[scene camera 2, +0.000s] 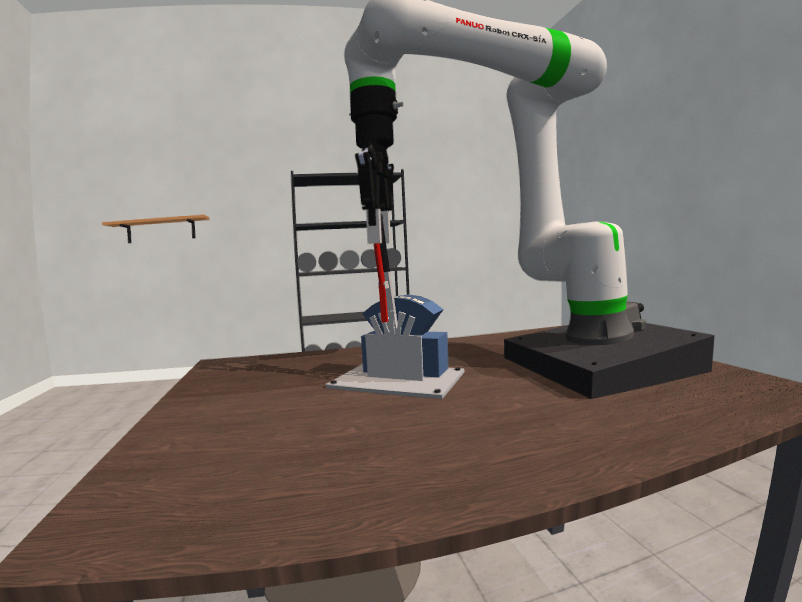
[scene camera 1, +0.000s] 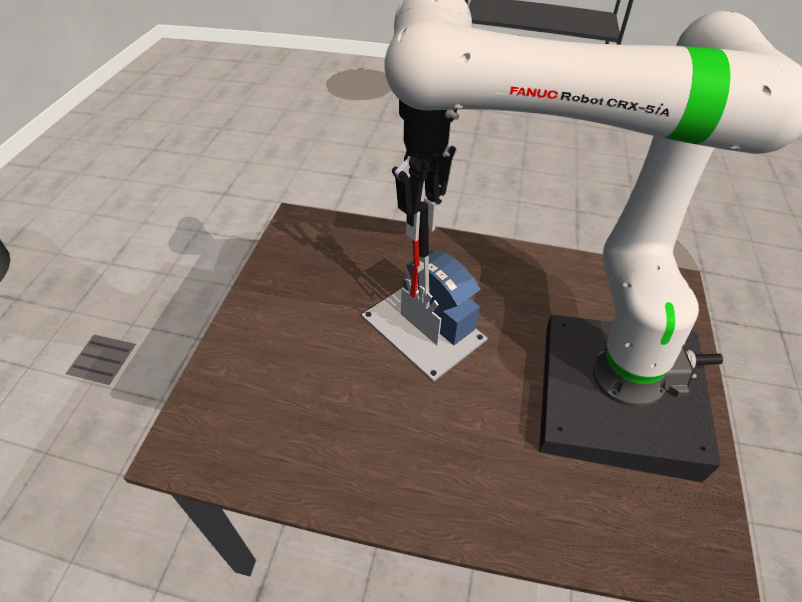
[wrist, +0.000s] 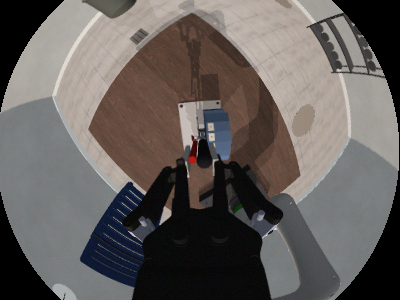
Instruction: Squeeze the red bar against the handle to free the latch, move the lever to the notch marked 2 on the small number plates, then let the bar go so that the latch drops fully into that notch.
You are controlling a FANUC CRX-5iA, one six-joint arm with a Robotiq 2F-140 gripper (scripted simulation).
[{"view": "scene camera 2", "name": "gripper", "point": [379, 243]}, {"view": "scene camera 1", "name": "gripper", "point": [420, 232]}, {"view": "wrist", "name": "gripper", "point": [200, 150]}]
